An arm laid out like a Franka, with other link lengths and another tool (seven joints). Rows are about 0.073 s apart.
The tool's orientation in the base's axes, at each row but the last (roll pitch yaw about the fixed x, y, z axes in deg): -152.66, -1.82, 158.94; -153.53, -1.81, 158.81; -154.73, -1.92, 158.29; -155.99, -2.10, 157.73; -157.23, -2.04, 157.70
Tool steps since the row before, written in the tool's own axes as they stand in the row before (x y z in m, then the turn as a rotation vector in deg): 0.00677, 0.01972, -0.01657, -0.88, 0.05, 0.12; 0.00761, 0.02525, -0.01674, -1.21, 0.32, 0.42; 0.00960, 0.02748, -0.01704, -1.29, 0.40, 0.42; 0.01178, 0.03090, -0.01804, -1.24, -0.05, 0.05; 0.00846, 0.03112, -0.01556, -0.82, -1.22, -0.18
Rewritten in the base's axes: 0.00288, 0.02582, 0.00587, 0.81, -0.32, -0.16; 0.00389, 0.03074, 0.00397, 1.15, -0.34, -0.56; 0.00308, 0.03335, 0.00400, 1.25, -0.30, -0.59; 0.00272, 0.03732, 0.00434, 1.12, -0.53, -0.07; 0.00543, 0.03530, 0.00260, 0.38, -1.30, 0.61
